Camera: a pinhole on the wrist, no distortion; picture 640 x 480 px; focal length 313.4 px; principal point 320.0 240.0 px. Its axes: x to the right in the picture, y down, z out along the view. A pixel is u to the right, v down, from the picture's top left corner.
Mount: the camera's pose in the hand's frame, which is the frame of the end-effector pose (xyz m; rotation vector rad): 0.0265 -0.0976 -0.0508 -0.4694 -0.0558 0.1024
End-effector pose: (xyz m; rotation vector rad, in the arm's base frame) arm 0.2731 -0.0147 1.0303 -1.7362 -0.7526 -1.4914
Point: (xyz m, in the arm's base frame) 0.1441 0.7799 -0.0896
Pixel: outside the picture
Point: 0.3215 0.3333 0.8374
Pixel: 127.3 68.9
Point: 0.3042 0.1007 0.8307
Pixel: 20.3 260.1
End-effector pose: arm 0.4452 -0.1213 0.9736 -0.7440 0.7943 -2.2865
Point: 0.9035 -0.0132 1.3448
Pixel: 142.5 57.0
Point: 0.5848 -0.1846 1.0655
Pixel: 287.7 253.7
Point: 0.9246 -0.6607 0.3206
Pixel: outside the picture
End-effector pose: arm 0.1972 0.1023 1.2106 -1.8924 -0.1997 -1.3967
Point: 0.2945 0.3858 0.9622
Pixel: 80.1 182.2
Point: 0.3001 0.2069 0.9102
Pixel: 83.7 353.0
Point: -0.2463 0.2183 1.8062
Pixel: behind the camera
